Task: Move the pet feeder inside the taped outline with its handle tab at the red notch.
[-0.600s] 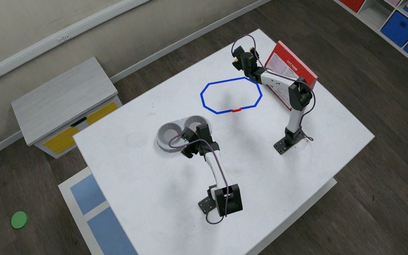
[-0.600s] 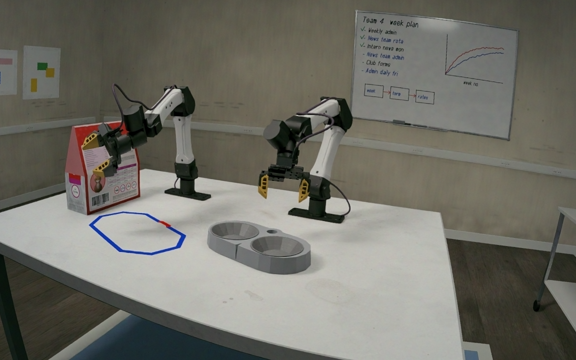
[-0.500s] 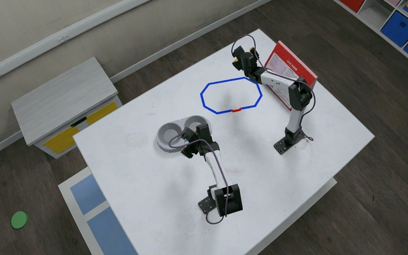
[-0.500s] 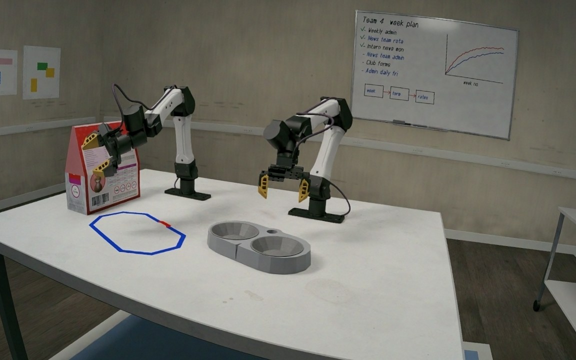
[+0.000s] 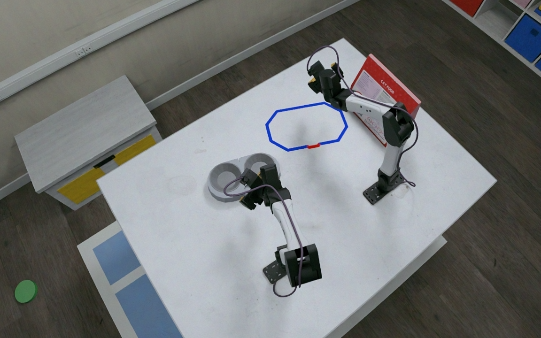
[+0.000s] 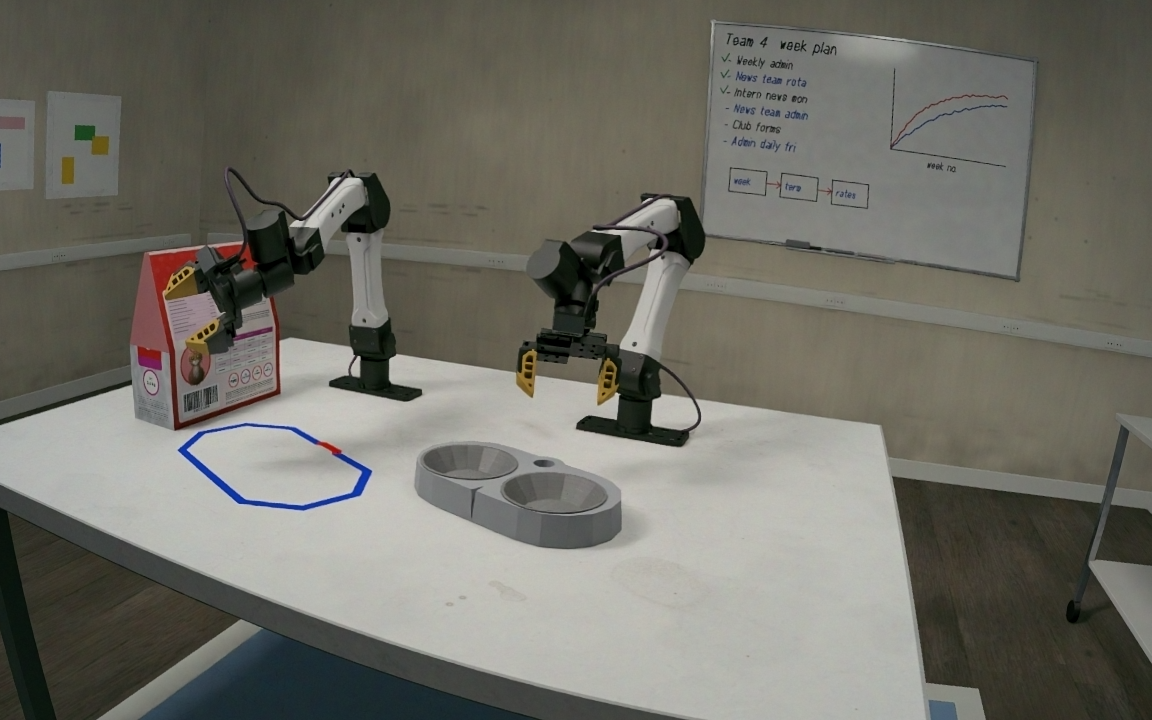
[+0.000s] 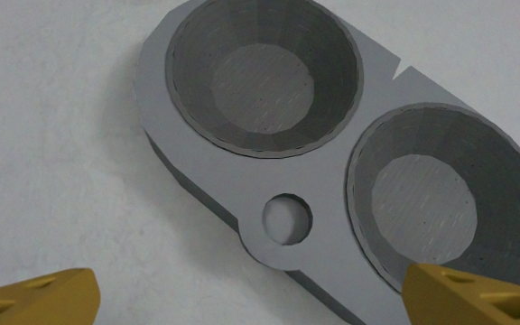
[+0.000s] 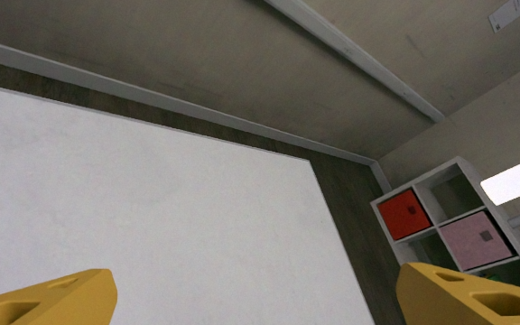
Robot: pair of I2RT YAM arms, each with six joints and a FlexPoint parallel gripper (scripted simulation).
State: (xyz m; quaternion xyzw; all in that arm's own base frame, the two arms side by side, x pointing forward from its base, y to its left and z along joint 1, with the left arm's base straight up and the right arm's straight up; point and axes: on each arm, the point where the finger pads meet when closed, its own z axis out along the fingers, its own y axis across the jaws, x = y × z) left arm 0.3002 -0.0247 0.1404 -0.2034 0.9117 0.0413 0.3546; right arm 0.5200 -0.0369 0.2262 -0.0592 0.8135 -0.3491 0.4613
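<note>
Now: the grey pet feeder 120 mm behind my right hand, 520 mm to the left of it and 210 mm below it. Round my right hand: blue taped outline: 70 mm behind, 120 mm to the left, 230 mm below; cat food box: 240 mm behind, 170 mm to the right, 80 mm below.
</note>
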